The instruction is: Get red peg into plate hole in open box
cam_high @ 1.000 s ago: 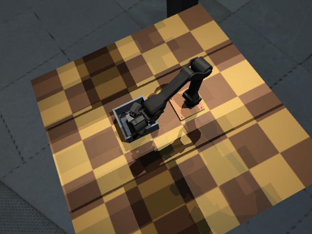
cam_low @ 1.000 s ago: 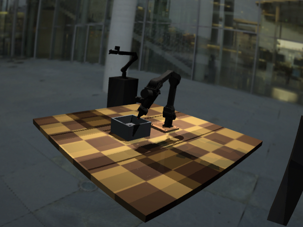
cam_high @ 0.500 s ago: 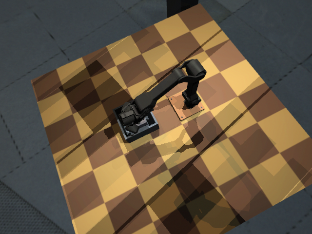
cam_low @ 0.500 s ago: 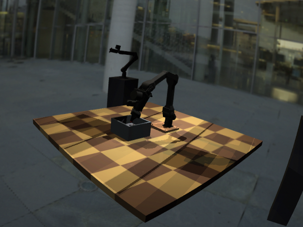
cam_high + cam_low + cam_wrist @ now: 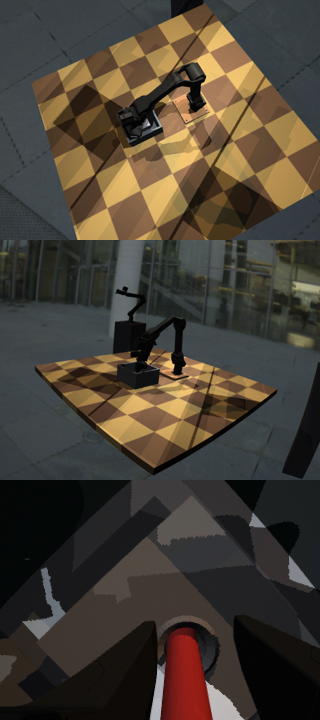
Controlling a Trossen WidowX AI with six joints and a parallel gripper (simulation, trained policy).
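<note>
The red peg is 2 cm to the left of my gripper tip and 1 cm above it. From my gripper tip the other things lie so: dark box 4 cm below, 1 cm to the left; grey plate 2 cm below, 1 cm to the left.
</note>
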